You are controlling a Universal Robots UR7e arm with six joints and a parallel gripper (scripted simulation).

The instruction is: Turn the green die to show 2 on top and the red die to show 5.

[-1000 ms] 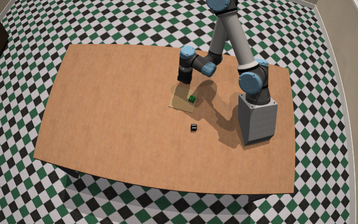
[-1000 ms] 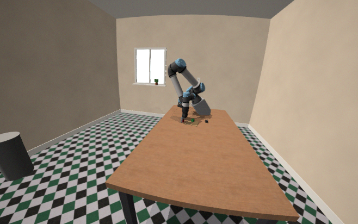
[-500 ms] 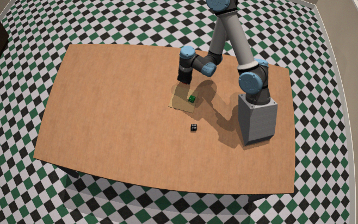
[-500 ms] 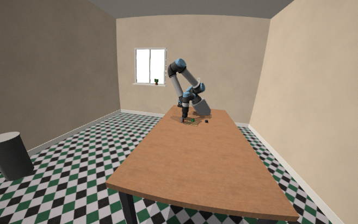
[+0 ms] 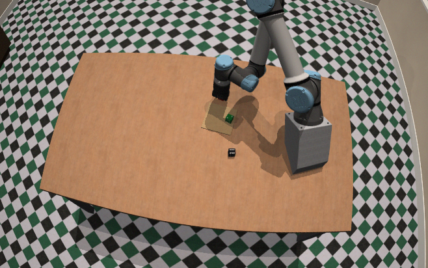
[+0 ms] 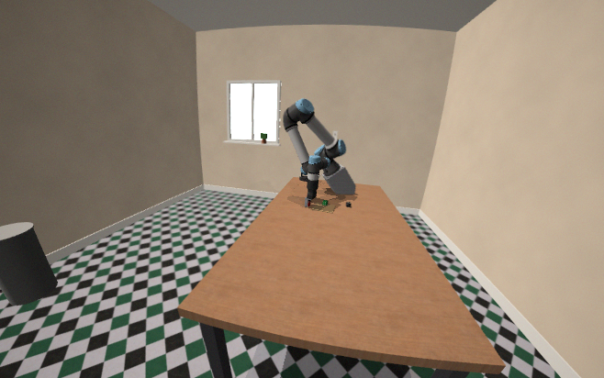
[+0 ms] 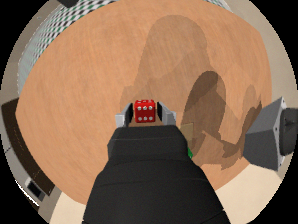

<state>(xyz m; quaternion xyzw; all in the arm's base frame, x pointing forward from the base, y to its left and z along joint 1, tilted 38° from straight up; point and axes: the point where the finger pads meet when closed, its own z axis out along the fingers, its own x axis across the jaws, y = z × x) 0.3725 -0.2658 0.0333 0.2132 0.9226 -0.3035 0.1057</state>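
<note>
My gripper is now right at the red die. Also, from my hand: green die: 2 cm behind, 13 cm to the left; then black die: 1 cm behind, 29 cm to the left; then tan mat: 2 cm ahead, 11 cm to the left, 2 cm below.
</note>
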